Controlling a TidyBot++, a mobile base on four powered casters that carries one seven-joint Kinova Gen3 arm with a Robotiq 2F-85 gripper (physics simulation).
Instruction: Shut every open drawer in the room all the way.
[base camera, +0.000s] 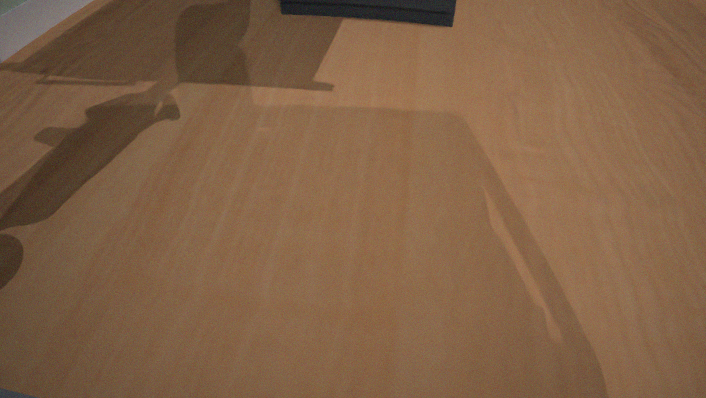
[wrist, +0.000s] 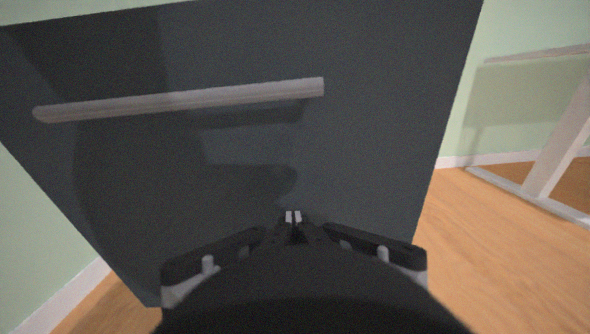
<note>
I see my gripper (wrist: 293, 220) and a pale green wall (wrist: 67, 298).
</note>
